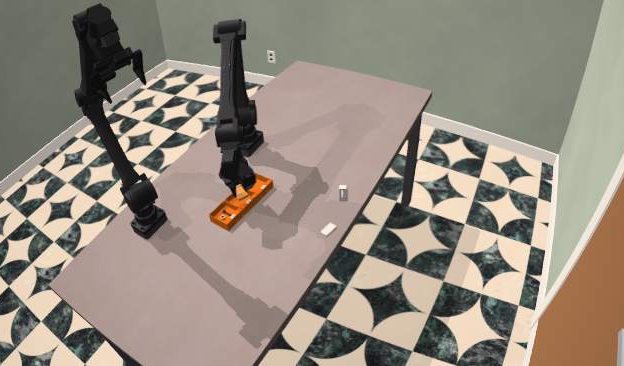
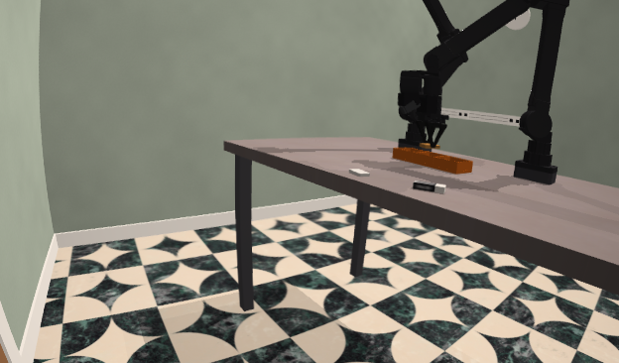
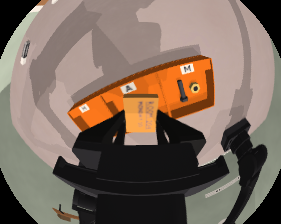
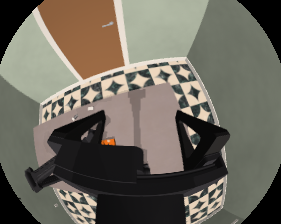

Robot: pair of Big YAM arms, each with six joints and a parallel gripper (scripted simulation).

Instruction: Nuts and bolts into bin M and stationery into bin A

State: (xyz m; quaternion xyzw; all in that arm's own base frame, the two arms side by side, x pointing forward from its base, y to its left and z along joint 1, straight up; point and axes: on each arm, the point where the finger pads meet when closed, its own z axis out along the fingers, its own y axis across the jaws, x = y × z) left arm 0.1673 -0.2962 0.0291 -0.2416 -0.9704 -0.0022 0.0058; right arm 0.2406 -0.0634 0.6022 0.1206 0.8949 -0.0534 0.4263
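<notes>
My left hand is 1 cm past the orange double bin, 1 cm to the right of it and 5 cm above it. Also, from my left hand: orange notepad (1 cm below); then black bolt (1 cm behind, 7 cm to the right, 5 cm below); then brass nut (1 cm behind, 9 cm to the right, 5 cm below).
</notes>
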